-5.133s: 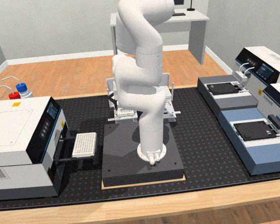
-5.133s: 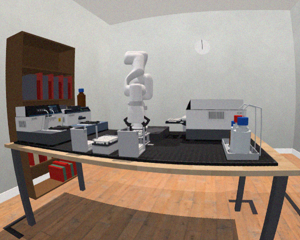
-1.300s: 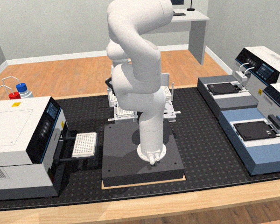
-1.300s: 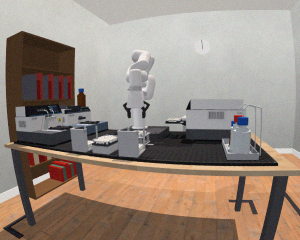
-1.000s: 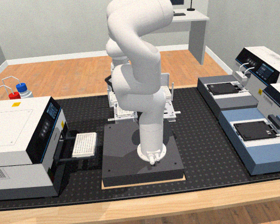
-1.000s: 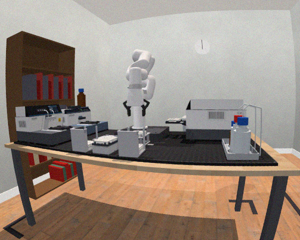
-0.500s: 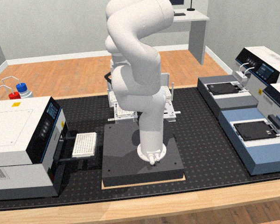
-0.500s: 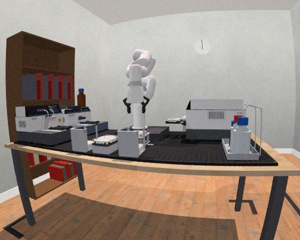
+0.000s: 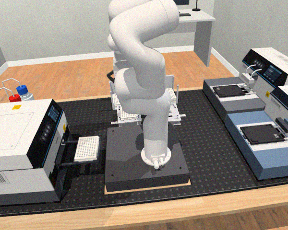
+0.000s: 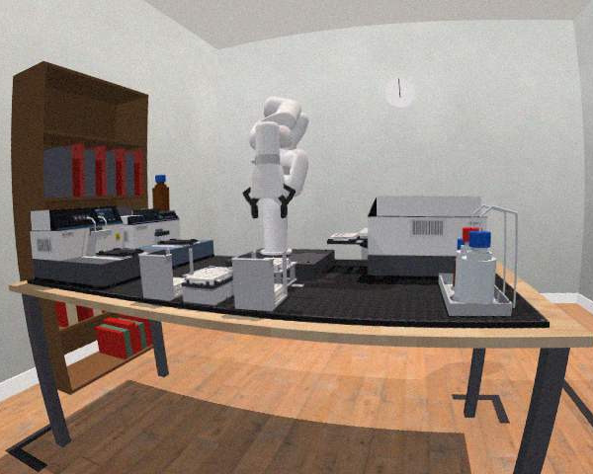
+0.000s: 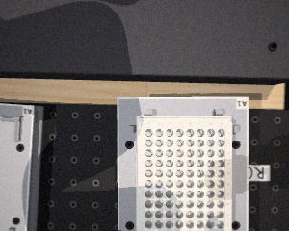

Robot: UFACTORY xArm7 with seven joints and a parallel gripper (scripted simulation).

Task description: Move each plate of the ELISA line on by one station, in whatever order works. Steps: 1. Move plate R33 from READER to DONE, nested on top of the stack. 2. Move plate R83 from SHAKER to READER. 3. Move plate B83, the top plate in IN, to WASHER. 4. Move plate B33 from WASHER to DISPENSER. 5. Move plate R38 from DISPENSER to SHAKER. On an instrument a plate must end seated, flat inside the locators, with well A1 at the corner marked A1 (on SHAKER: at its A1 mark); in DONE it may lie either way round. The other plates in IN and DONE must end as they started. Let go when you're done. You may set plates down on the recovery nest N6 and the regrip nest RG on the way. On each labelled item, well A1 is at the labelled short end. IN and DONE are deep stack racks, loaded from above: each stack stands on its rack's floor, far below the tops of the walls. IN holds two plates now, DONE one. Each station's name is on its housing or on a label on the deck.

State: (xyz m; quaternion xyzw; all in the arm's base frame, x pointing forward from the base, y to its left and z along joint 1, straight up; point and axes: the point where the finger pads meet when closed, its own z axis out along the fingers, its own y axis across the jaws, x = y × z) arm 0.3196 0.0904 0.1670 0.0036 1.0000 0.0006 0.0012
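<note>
Right now my hand is 16 cm above the regrip nest. Also, from my hand: DONE label (10 cm ahead, 26 cm to the right, 22 cm below); then RG label (8 cm to the left, 22 cm below); then N6 label (1 cm behind, 30 cm to the right, 22 cm below).
</note>
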